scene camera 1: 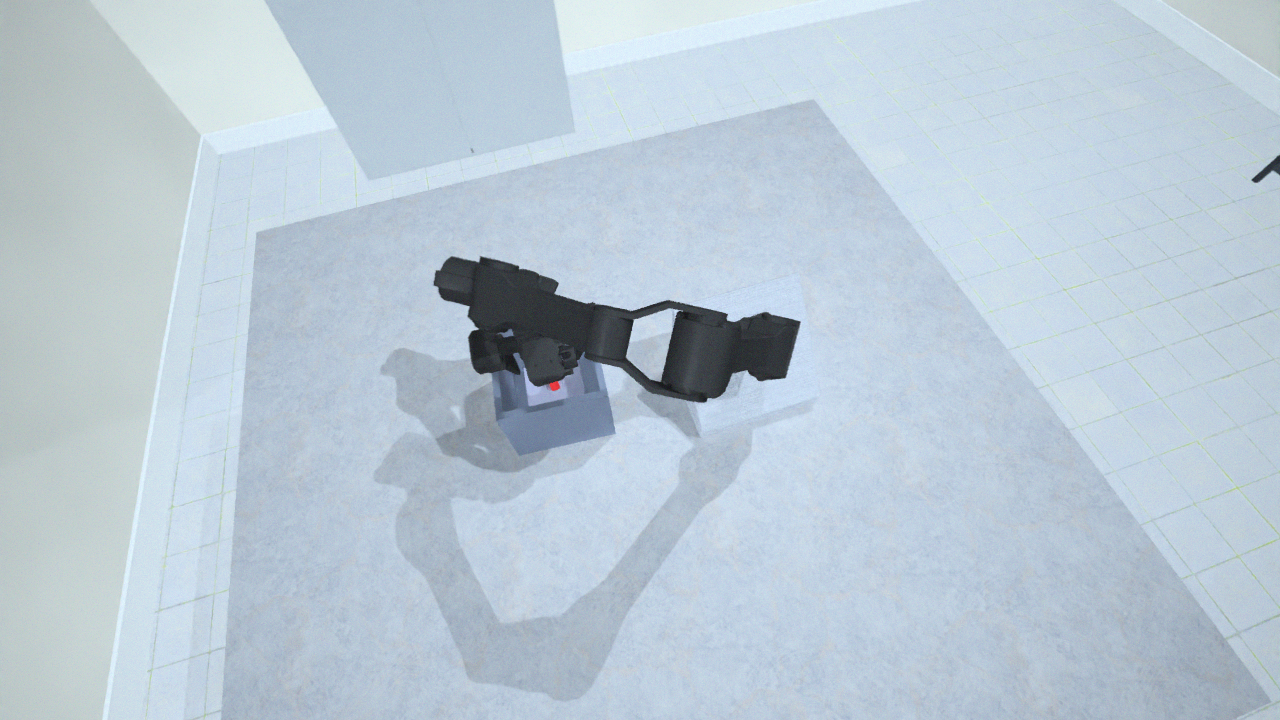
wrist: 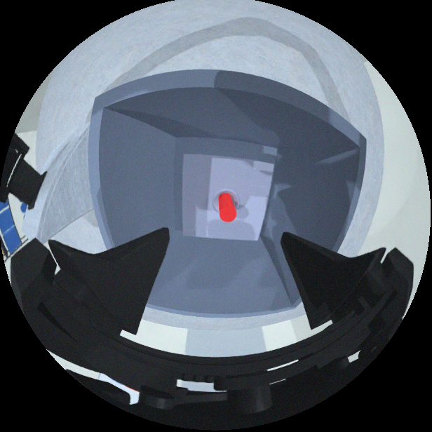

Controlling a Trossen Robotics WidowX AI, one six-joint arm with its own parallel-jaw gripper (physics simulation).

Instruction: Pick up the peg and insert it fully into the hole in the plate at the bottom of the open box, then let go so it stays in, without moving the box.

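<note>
The red peg stands in the round hole of the pale plate at the bottom of the open box. Its upper part sticks out of the hole; how deep it sits cannot be told. The blue-grey box stands on the grey mat. My gripper is wide open and empty above the box, with the peg between and beyond the fingertips in the wrist view. In the scene view the arm covers the fingertips and the back of the box.
A pale block stands under the arm's base, to the right of the box. The box walls rise around the plate on all sides. The grey mat lies under both, and a tall grey panel stands at the back.
</note>
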